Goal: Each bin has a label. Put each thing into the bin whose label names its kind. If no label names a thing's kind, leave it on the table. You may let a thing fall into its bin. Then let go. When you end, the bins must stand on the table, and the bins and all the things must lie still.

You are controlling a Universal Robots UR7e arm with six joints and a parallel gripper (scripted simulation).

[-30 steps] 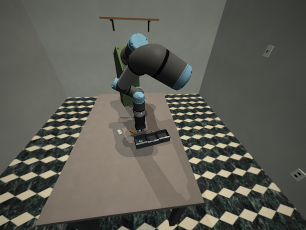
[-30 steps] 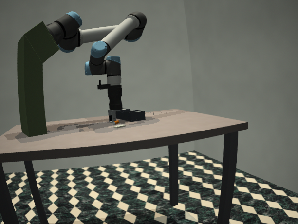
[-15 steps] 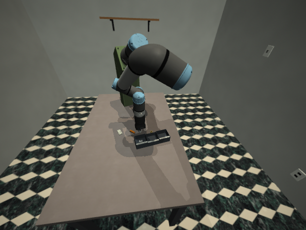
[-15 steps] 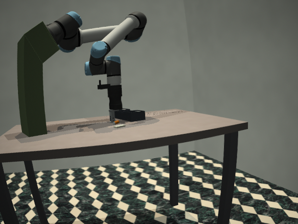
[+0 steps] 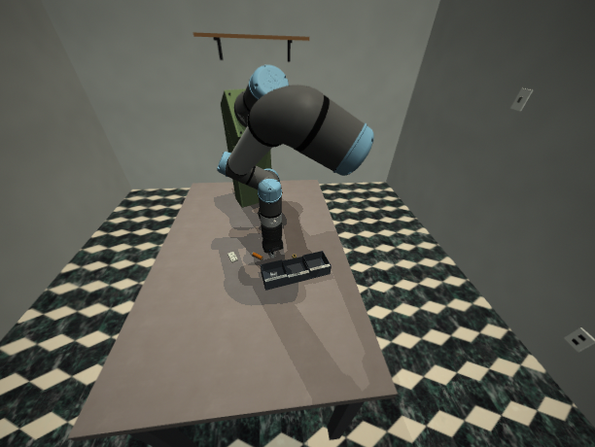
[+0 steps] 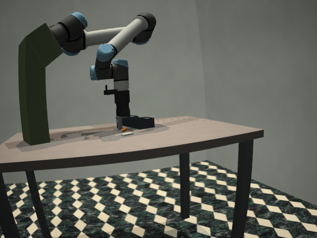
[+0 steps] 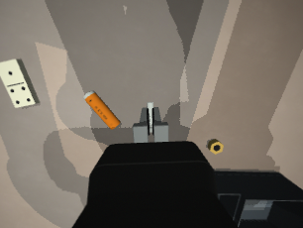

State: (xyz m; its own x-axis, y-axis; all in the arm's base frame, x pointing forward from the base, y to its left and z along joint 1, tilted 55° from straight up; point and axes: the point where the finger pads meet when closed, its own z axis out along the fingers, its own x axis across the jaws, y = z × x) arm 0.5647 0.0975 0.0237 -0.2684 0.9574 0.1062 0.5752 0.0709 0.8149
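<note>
The orange battery lies 1 cm ahead of my hand, 6 cm to the right of it and 1 cm below it. Round my hand: grey bolt: 1 cm ahead, 1 cm below; then brass nut: 10 cm to the left, 1 cm below; then dark three-compartment bin row: 9 cm ahead, 10 cm to the left.
</note>
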